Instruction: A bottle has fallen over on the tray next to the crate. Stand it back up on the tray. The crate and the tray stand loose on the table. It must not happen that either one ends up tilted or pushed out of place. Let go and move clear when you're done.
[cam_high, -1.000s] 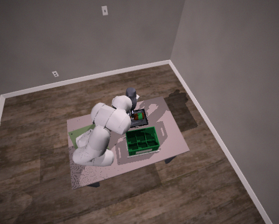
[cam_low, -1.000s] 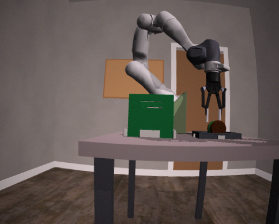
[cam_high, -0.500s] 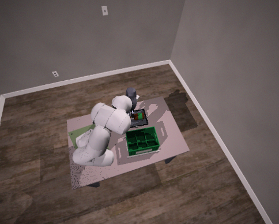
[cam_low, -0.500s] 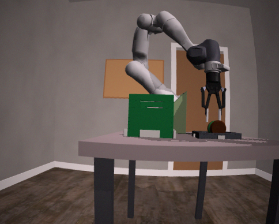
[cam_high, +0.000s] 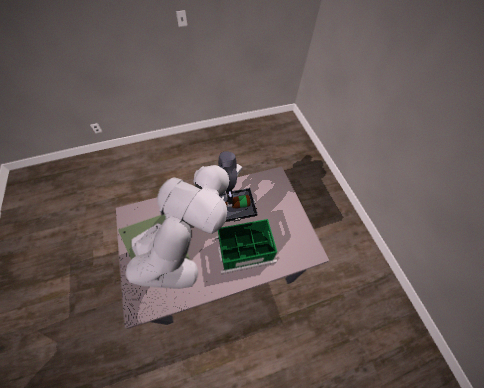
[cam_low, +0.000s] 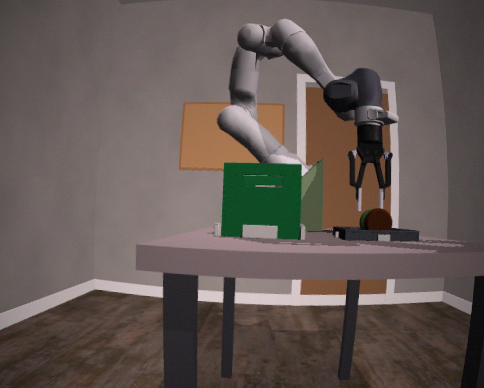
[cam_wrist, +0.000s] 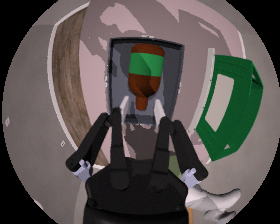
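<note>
Now: hand 6 cm above the bottle, 5 cm short of it and 1 cm to the left of it. From my hand the other things lie so: tray: 9 cm below, 3 cm ahead, 1 cm to the right; green crate: 30 cm to the right, 3 cm behind, 2 cm below.
</note>
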